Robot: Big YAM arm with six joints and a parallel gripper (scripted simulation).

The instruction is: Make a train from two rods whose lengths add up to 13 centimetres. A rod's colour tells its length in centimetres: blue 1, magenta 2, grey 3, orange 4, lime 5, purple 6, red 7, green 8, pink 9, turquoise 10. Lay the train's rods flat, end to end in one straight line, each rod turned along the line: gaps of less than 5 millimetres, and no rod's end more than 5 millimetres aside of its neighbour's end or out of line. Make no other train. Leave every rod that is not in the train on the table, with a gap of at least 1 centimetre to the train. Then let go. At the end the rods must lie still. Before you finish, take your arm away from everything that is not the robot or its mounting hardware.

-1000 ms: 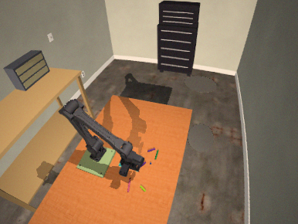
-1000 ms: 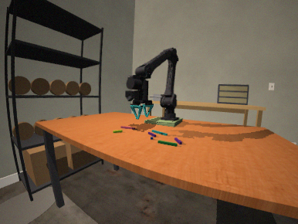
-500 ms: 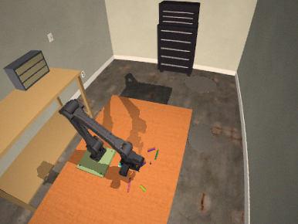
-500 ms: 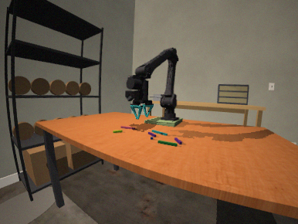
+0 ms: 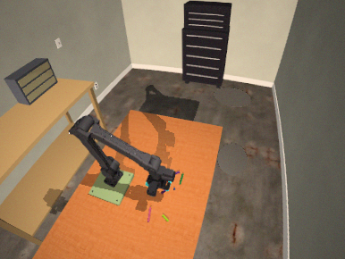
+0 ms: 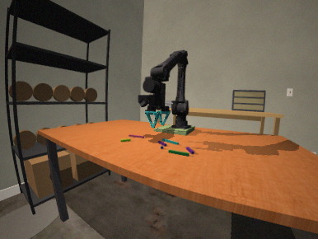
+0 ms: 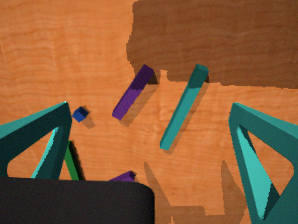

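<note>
My gripper is now 10 cm short of the lime rod, 13 cm to the left of it and 8 cm above it. From my hand the other things lie so: tiny blue rod 6 cm ahead, 7 cm to the left, 8 cm below; then turquoise rod 4 cm behind, 5 cm to the left, 8 cm below; then pink rod 15 cm to the right, 8 cm below.
</note>
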